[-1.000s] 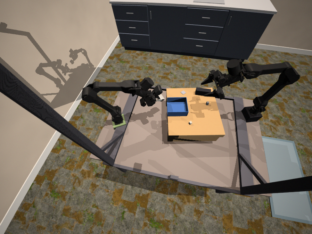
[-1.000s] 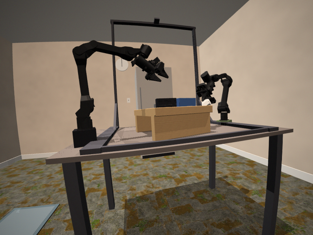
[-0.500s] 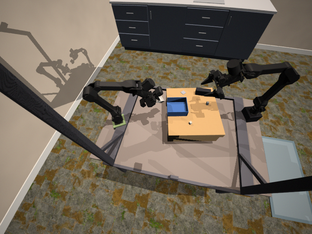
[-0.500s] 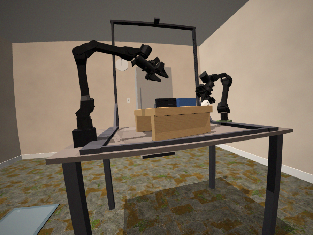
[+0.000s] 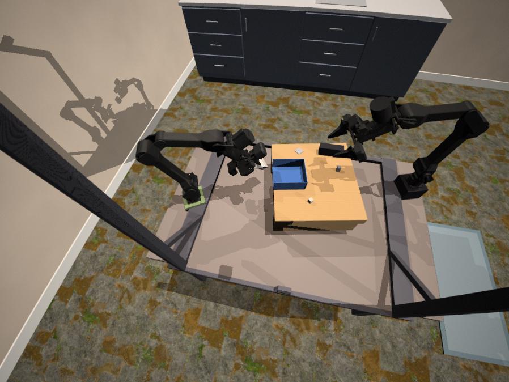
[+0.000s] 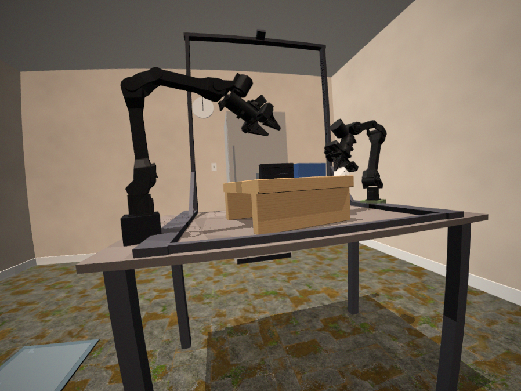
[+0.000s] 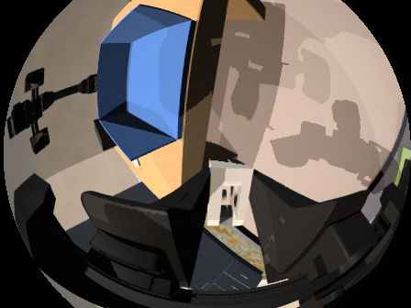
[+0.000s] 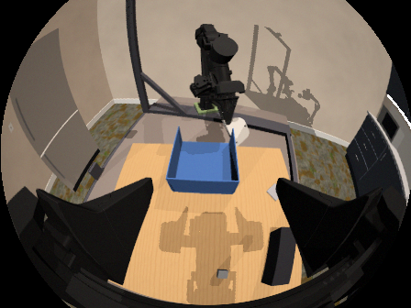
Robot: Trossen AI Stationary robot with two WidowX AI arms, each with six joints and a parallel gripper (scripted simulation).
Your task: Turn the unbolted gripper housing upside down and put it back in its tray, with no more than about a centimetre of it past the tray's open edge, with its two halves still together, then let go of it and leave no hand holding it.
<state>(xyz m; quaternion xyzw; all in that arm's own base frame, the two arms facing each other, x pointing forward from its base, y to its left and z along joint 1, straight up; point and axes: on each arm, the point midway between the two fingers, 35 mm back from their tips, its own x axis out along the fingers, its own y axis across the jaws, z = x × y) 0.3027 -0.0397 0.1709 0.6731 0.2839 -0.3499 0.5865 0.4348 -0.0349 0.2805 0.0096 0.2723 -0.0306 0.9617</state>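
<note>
My left gripper is now 30 mm short of the white gripper housing, 30 mm to the left of it and 40 mm above it. Also, from my left hand: wooden block: 60 mm behind, 260 mm to the right, 100 mm below; then blue tray: 60 mm behind, 170 mm to the right, 30 mm below; then flat grey plate: 100 mm ahead, 220 mm to the right, 40 mm below.
</note>
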